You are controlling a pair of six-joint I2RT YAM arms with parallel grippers.
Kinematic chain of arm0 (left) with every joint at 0, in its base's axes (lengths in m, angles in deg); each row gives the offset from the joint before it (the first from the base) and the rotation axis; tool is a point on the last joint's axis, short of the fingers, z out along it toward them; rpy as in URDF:
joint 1: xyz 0 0 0.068 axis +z
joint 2: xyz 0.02 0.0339 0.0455 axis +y
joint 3: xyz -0.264 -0.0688 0 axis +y
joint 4: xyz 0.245 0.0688 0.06 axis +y
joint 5: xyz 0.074 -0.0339 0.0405 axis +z
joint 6: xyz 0.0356 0 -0.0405 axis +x
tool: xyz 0 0 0 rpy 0 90 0
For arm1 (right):
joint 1: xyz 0 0 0.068 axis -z
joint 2: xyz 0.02 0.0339 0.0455 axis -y
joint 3: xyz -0.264 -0.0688 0 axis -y
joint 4: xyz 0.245 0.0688 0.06 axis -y
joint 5: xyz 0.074 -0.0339 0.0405 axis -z
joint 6: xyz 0.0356 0 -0.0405 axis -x
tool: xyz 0 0 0 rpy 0 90 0
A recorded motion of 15 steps. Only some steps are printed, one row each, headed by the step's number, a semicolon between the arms.
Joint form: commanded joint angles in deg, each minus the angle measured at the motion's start. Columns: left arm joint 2, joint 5, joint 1, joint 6, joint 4, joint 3; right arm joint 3, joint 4, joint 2, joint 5, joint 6, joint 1.
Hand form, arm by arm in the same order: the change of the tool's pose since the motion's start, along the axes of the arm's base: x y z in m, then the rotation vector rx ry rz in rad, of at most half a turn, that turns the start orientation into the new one. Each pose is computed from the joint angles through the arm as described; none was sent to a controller.
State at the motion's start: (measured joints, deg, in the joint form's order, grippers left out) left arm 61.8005 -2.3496 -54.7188 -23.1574 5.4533 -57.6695; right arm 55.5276 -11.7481 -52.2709 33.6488 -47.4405 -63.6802
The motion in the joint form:
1: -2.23 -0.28 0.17 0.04 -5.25 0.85; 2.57 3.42 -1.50 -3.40 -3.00 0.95
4: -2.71 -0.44 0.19 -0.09 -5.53 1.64; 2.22 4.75 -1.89 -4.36 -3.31 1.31
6: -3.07 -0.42 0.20 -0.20 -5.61 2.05; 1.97 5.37 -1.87 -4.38 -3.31 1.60
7: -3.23 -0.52 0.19 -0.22 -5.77 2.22; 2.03 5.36 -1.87 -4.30 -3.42 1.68
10: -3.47 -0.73 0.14 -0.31 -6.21 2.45; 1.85 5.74 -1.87 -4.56 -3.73 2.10
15: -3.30 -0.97 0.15 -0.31 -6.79 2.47; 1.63 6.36 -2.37 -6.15 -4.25 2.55
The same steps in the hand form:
1: -0.0046 0.0074 0.0135 -0.0943 -0.0671 -0.0020; 0.0040 0.0044 0.0166 0.1175 -0.0026 0.0376
4: -0.0055 0.0087 0.0110 -0.0953 -0.0647 -0.0042; 0.0060 0.0065 0.0157 0.1317 -0.0031 0.0478
6: -0.0063 0.0099 0.0100 -0.0967 -0.0634 -0.0034; 0.0070 0.0061 0.0153 0.1376 -0.0067 0.0433
7: -0.0067 0.0103 0.0099 -0.0991 -0.0645 -0.0053; 0.0073 0.0059 0.0157 0.1400 -0.0064 0.0403
10: -0.0075 0.0109 0.0102 -0.1066 -0.0674 -0.0097; 0.0086 0.0054 0.0153 0.1477 -0.0053 0.0372
15: -0.0071 0.0101 0.0105 -0.1123 -0.0710 -0.0137; 0.0108 0.0077 0.0134 0.1546 0.0029 0.0561

